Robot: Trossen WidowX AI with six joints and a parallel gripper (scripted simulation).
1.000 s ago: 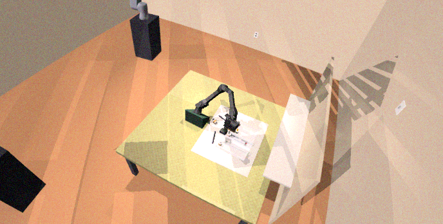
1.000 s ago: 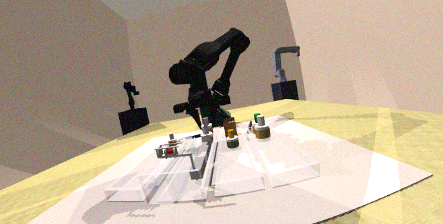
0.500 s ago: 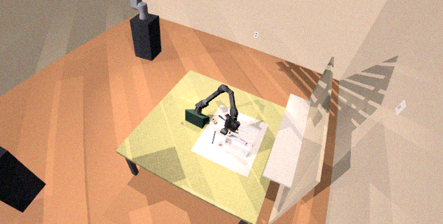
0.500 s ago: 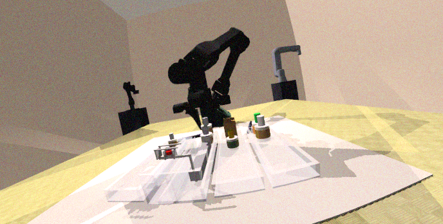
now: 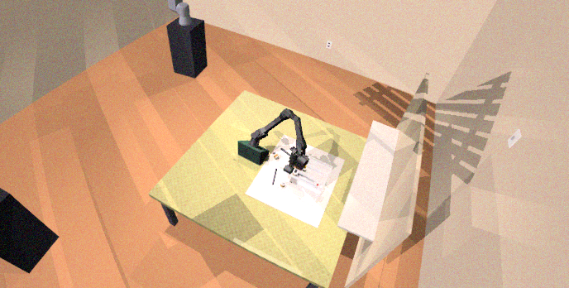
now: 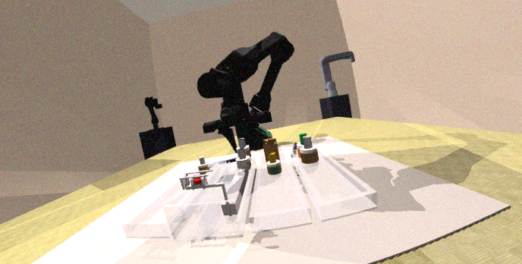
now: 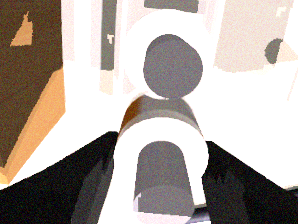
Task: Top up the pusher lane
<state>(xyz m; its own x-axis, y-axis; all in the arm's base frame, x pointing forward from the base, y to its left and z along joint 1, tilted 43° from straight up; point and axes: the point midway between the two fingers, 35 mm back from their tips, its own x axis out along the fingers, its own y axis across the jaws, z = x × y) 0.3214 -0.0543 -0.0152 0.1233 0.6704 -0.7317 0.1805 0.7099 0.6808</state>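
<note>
Right now the brown box is 40 mm ahead of my gripper tip, 70 mm to the left of it and 10 mm below it. The rest, counted from my gripper tip: red block 210 mm ahead, 70 mm to the right, 20 mm above.
</note>
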